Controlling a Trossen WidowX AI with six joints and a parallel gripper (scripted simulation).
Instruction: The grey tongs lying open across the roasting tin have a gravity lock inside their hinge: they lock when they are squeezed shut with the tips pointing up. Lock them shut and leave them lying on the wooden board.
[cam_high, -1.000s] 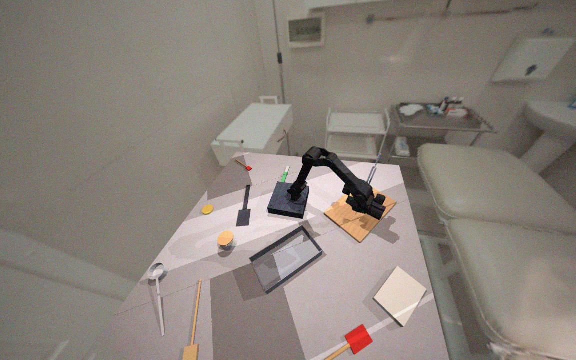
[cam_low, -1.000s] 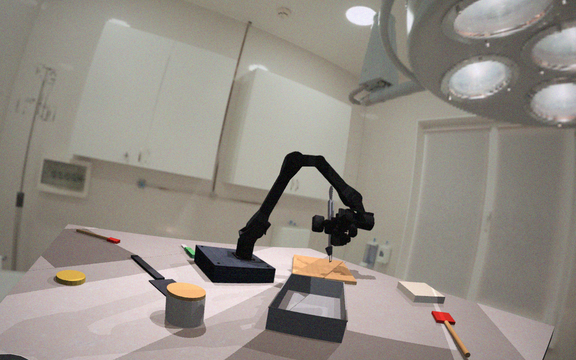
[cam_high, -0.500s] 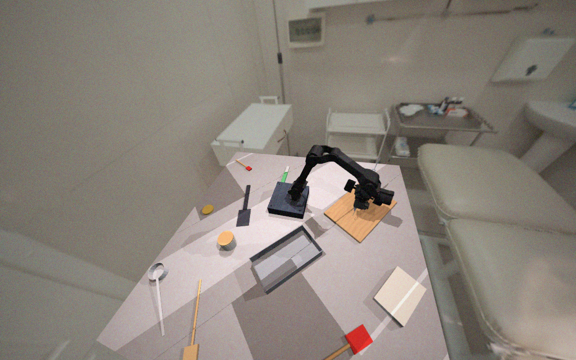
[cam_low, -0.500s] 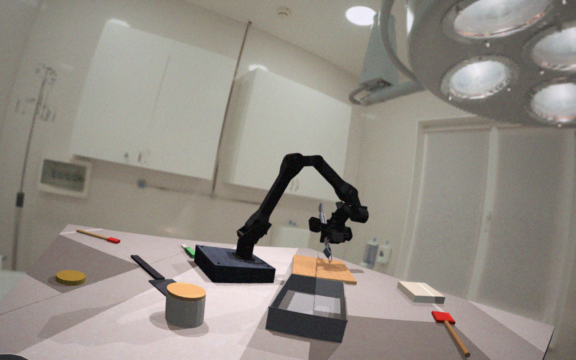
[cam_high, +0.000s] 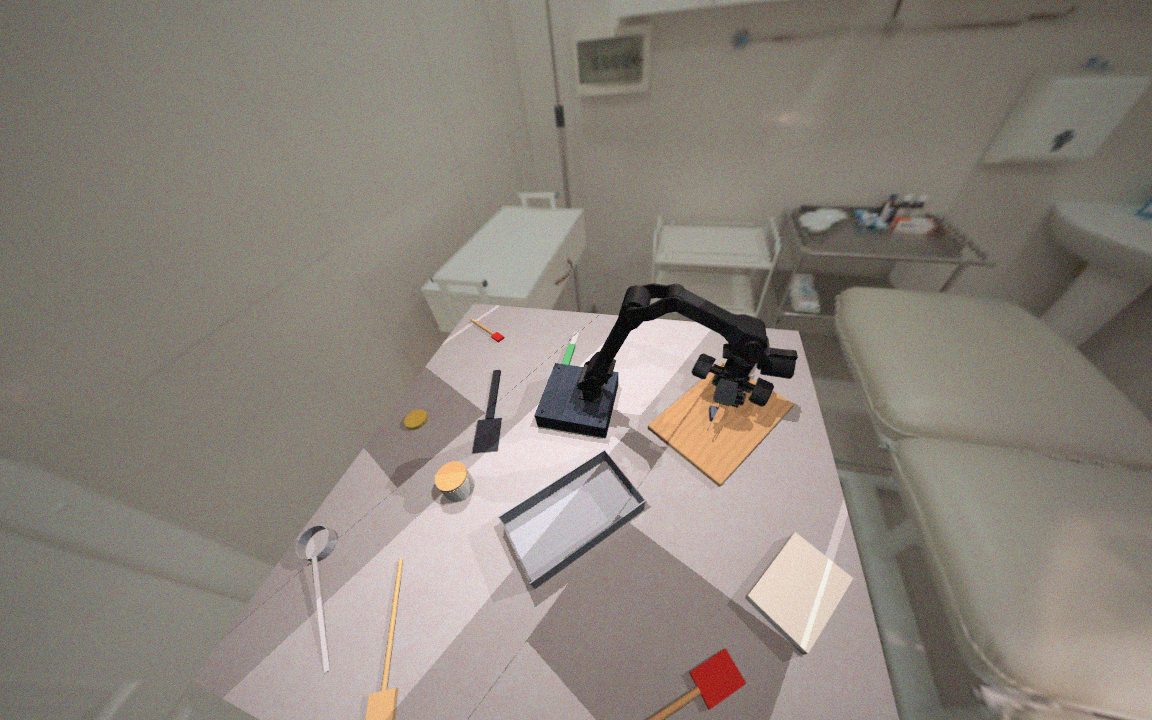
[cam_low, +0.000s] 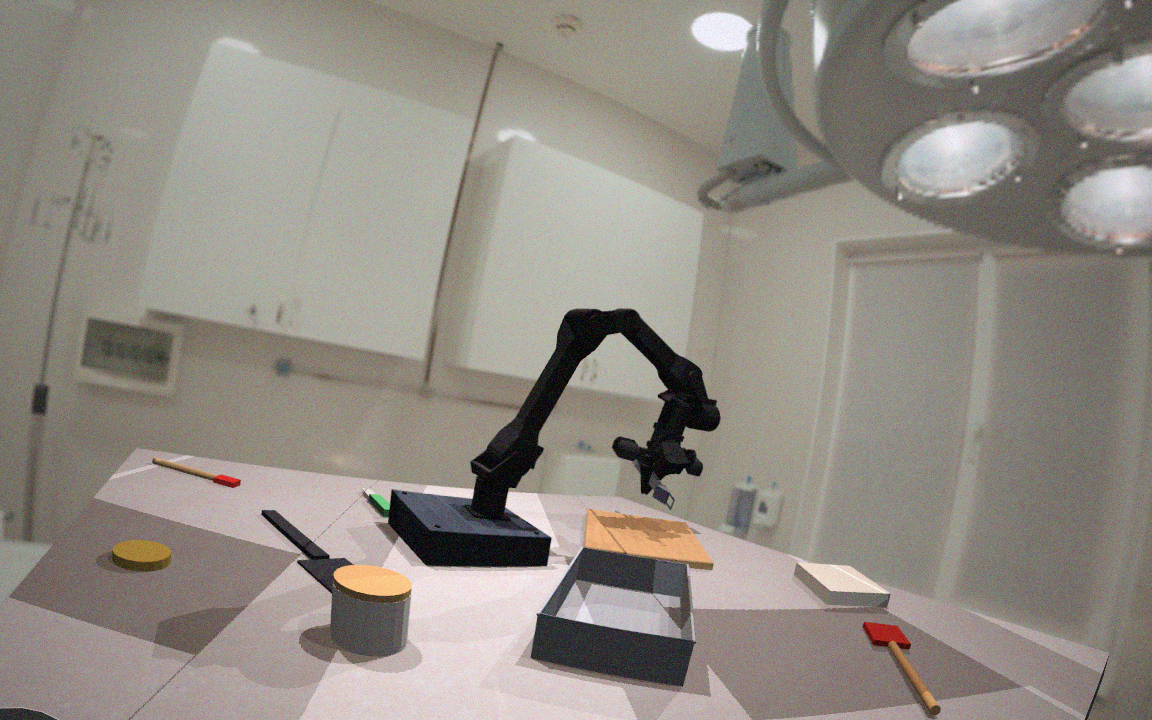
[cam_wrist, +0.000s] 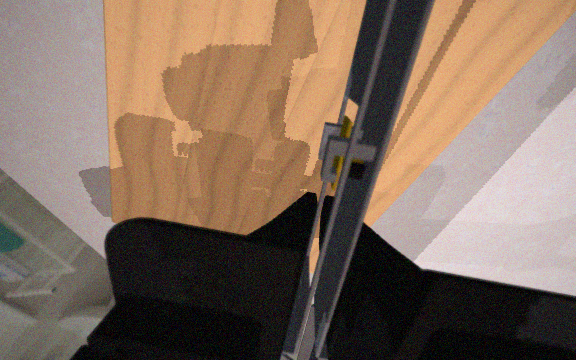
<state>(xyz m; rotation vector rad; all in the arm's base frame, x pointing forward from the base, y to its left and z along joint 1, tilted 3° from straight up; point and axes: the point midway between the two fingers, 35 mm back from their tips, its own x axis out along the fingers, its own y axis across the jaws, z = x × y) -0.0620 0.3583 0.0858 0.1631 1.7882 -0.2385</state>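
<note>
My gripper tip is 10 mm short of the wooden board, 10 mm to the right of it and 90 mm above it. Round my gripper tip: red-headed spatula 640 mm ahead, 10 mm to the left, 90 mm below; roasting tin 410 mm ahead, 290 mm to the right, 70 mm below; beige block 400 mm ahead, 190 mm to the left, 90 mm below.
</note>
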